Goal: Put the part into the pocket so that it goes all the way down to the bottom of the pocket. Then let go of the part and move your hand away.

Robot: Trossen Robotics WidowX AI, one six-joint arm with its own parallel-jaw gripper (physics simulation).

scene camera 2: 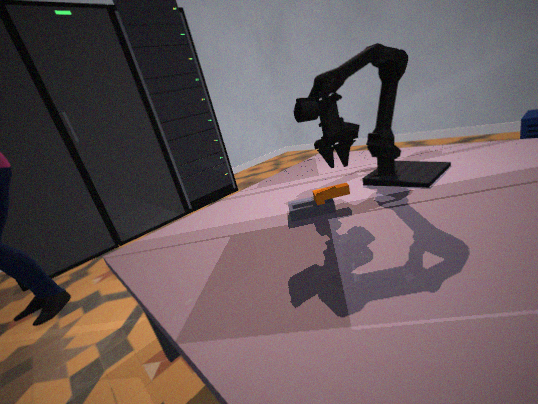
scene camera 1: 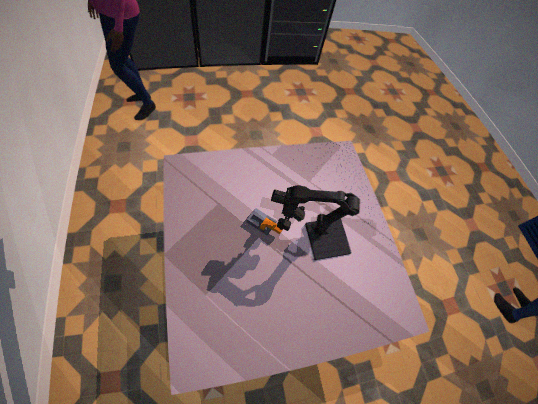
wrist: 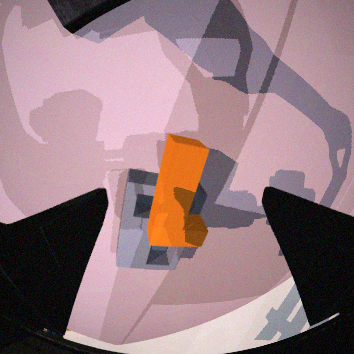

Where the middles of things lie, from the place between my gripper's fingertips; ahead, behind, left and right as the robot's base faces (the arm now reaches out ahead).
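Labels:
With the orange part (wrist: 169,223) in my sight, I find my hand 30 mm to the left of it, 50 mm short of it and 70 mm above it. The grey pocket block (wrist: 133,250) is here too, and counted from my hand it sits 80 mm ahead, 80 mm to the right and 100 mm below.

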